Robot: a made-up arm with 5 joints.
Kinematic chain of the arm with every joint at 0, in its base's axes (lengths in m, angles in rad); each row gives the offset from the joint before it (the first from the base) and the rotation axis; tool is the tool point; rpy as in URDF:
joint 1: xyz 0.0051 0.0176 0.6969 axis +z
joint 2: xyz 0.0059 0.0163 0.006 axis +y
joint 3: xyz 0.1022 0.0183 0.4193 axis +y
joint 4: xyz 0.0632 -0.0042 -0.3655 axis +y
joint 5: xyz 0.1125 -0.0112 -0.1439 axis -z
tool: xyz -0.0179 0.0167 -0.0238 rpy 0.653 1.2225 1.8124
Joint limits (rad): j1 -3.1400..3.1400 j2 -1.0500..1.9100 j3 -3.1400..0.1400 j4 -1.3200..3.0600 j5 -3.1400..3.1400
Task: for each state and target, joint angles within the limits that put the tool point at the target. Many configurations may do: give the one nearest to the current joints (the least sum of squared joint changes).
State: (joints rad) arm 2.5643 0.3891 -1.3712 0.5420 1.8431
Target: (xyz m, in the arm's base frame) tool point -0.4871 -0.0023 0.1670
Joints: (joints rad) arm 3.1165 1.2252 -1.1843 0.5917 1.8300
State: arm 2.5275 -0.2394 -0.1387 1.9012 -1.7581
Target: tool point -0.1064 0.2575 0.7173
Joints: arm 2.0137 -0.1321 -0.5840 1.6496 -1.8035
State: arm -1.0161 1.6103 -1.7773 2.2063 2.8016
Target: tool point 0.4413 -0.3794 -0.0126
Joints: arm -0.7566 1.8767 -2.4275 1.3719 2.7436
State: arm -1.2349 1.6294 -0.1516 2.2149 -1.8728
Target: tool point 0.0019 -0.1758 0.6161
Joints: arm -1.5746 1.4035 -0.3976 2.8420 -1.8367
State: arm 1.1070 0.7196 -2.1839 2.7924 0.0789
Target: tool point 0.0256 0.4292 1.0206
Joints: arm 1.4297 0.2186 -1.7464 2.9711 0.1001
